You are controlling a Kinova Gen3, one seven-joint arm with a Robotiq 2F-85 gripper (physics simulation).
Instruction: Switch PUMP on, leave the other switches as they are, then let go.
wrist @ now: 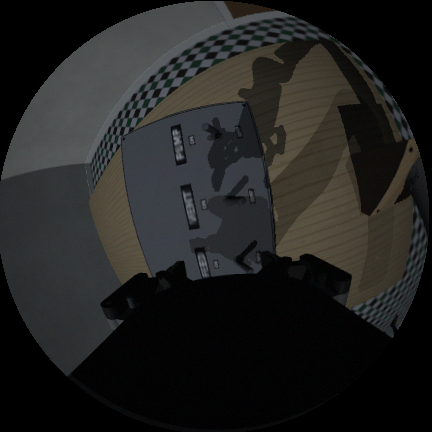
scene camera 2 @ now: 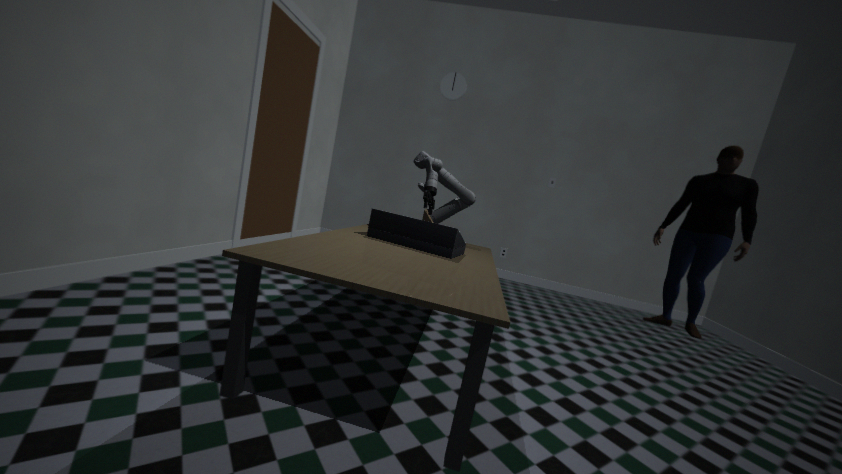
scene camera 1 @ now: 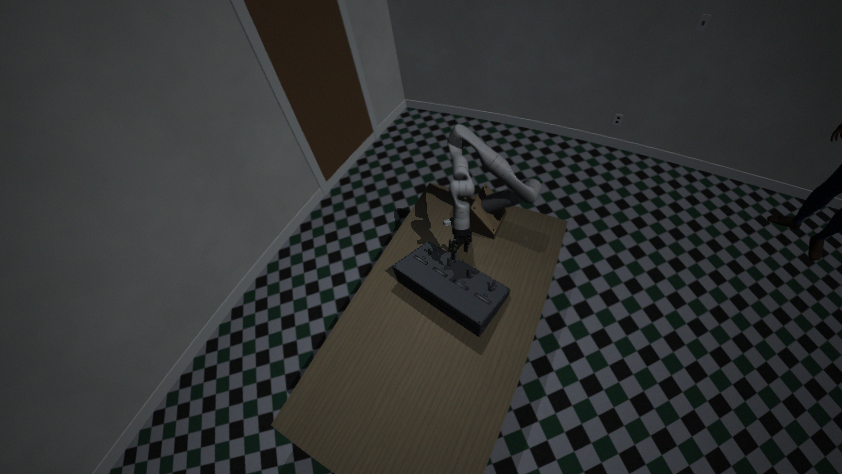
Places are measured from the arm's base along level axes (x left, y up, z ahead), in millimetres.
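Pixels of known places: gripper, fingertip midpoint: (wrist: pixel 223 265) (scene camera 2: pixel 427 211) (scene camera 1: pixel 460 255); arm's base, link origin: (scene camera 2: pixel 433 219) (scene camera 1: pixel 487 204).
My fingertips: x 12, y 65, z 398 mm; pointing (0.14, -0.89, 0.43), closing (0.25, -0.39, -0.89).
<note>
For each thing: its top centre in the pictures, then the offset to it from my fingertips. Level surfaces: height alone.
- PUMP lever, top centre: (wrist: pixel 205 125) dy -62, dx -178, dz -21 mm
- VENT lever, top centre: (wrist: pixel 231 201) dy -71, dx -58, dz -10 mm
- third lever, top centre: (wrist: pixel 241 272) dy -71, dx +60, dz +14 mm
- wooden table, surface height: dy -197 mm
- fourth lever, top centre: (scene camera 1: pixel 492 283) dy -71, dx +177, dz +38 mm
The dark switch panel (scene camera 1: pixel 438 289) (scene camera 2: pixel 412 234) (wrist: pixel 155 185) stands on the table. In the wrist view the PUMP lever (wrist: pixel 210 130) is at the top of the panel, tilted toward its ON label (wrist: pixel 191 140) and away from its OFF label (wrist: pixel 238 131). The VENT lever (wrist: pixel 235 199) leans toward its OFF side. A third lever (wrist: pixel 245 263) also leans to the OFF side; its name label is partly hidden by my gripper. My gripper (scene camera 1: pixel 459 252) (scene camera 2: pixel 429 209) (wrist: pixel 223 265) is open and empty, above the panel's back edge, apart from the PUMP lever.
The wooden table (scene camera 1: pixel 400 376) (scene camera 2: pixel 353 264) carries the panel and the arm's wooden mount (scene camera 1: pixel 486 219). A fourth lever (scene camera 1: pixel 492 285) stands at the panel's right end in scene camera 1. A person (scene camera 2: pixel 710 206) stands at the right, away from the table.
</note>
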